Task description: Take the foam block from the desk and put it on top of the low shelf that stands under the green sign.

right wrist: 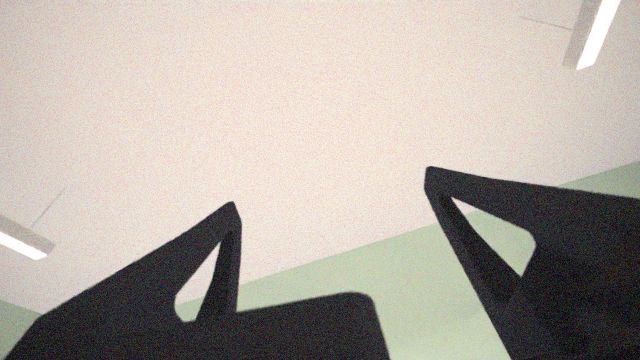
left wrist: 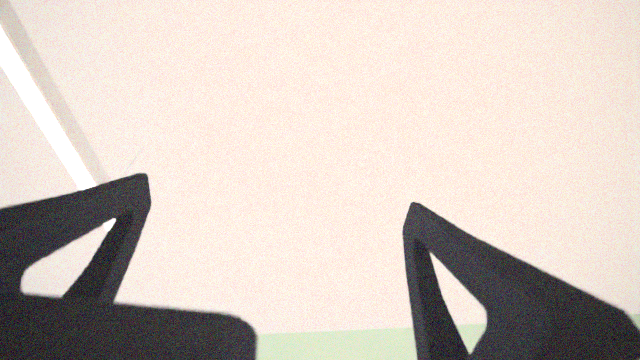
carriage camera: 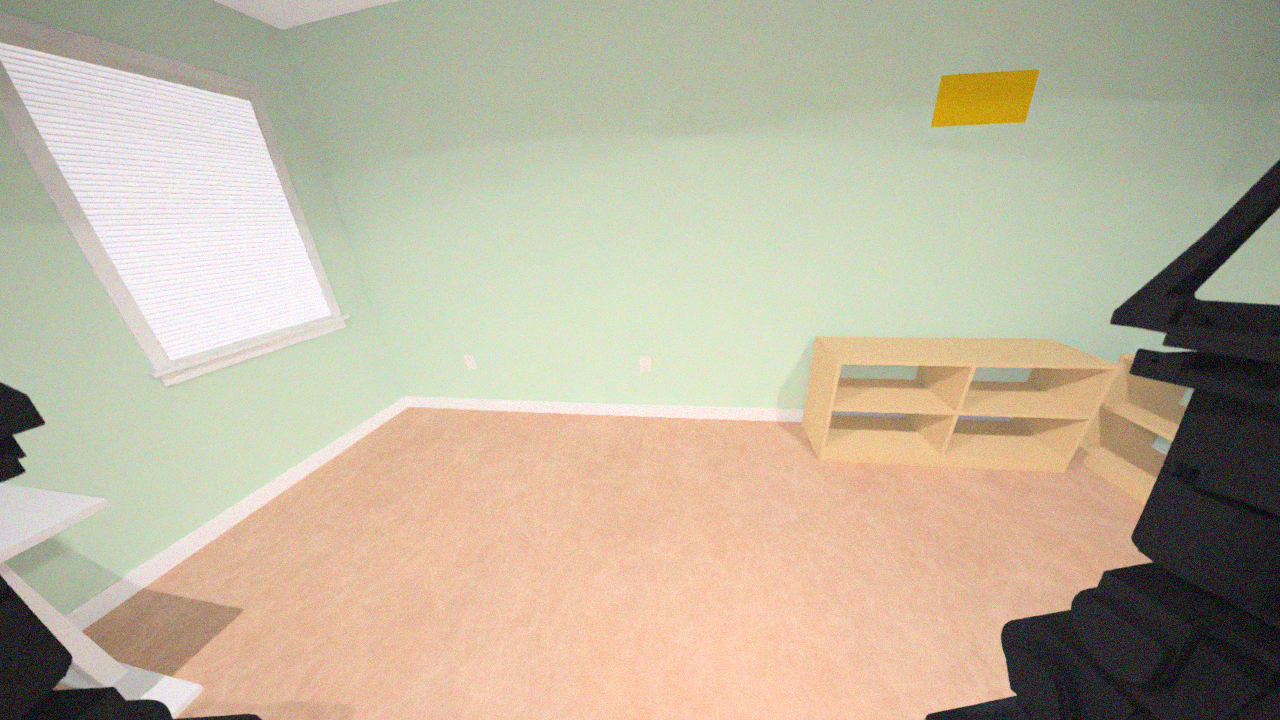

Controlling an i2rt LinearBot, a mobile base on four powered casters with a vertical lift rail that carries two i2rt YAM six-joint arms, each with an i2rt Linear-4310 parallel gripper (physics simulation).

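Frame: origin at the left arm's base, x ahead, y left, z up, level; metres.
Seen in the pictures: left gripper, fingertip midpoint: (left wrist: 280, 202); right gripper, fingertip midpoint: (right wrist: 331, 194).
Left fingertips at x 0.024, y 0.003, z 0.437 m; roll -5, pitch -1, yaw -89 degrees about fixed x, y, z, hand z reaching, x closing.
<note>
A point is followed by its place in that frame.
The foam block and the green sign do not show in these views. In the carriage camera a low wooden shelf (carriage camera: 962, 351) @(x 1.326, y -2.024, z -0.263 m) with open compartments stands against the far wall at the right, under a yellow sign (carriage camera: 985, 98) @(x 1.592, y -2.054, z 0.878 m). A corner of a white table or desk (carriage camera: 49, 516) @(x 0.580, y 1.146, z -0.153 m) shows at the left edge; whether it is the task's desk I cannot tell. My left gripper (left wrist: 280, 202) @(x 0.023, y 0.003, z 0.437 m) is open and empty, facing the ceiling in the left wrist view. My right gripper (right wrist: 331, 194) @(x 0.036, y -0.627, z 0.433 m) is open and empty, facing the ceiling and a green wall in the right wrist view.
A second wooden shelf (carriage camera: 1141, 423) @(x 0.958, y -2.684, z -0.535 m) stands at the right, partly hidden behind my right arm. A window (carriage camera: 179, 197) @(x 1.674, y 1.641, z 0.660 m) with blinds is in the left wall. White legs or a base (carriage camera: 161, 689) show at the lower left. Ceiling lamps (left wrist: 45, 107) (right wrist: 597, 35) show in the wrist views.
</note>
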